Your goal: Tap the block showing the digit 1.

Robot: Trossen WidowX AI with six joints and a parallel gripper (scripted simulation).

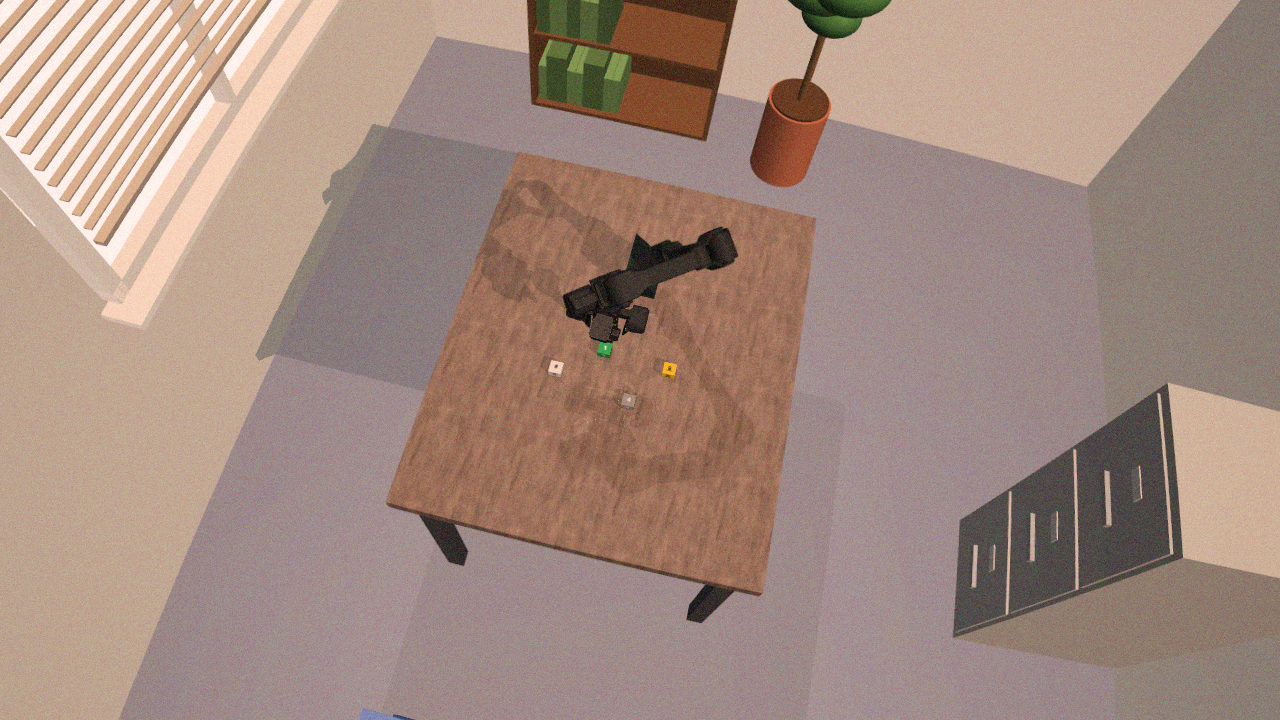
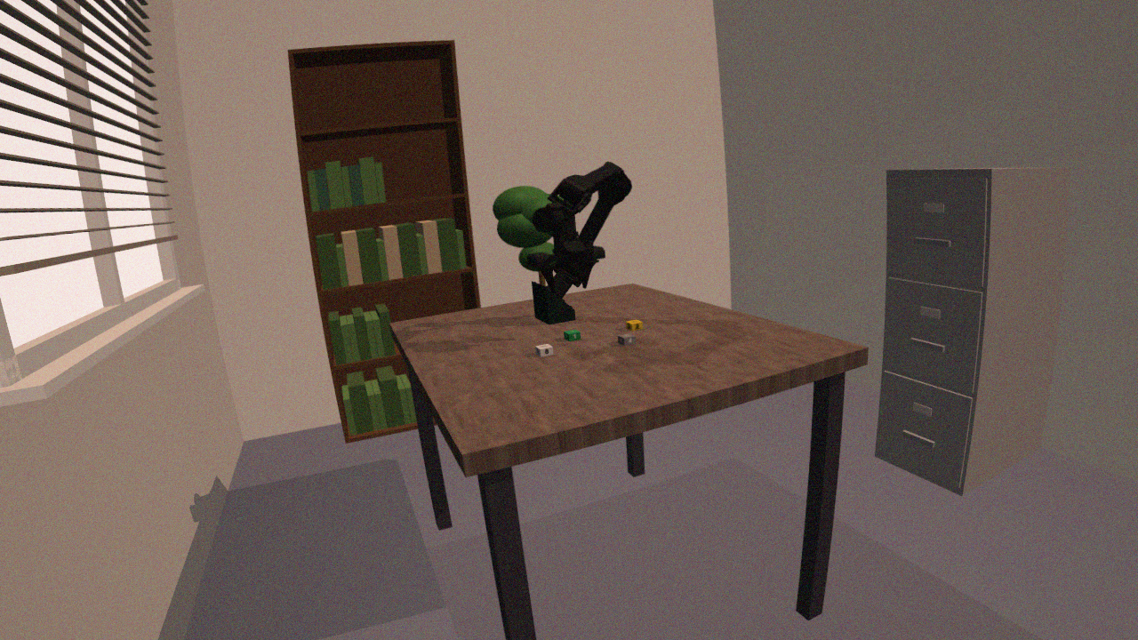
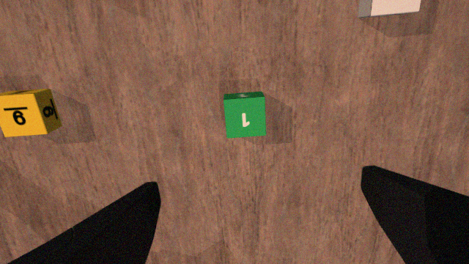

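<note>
Now: gripper tip 12 cm above the green block and 1 cm past it. Round my gripper tip: grey block (12 cm below, 11 cm ahead, 10 cm to the left); then white block (12 cm below, 10 cm to the right, 8 cm ahead).
</note>
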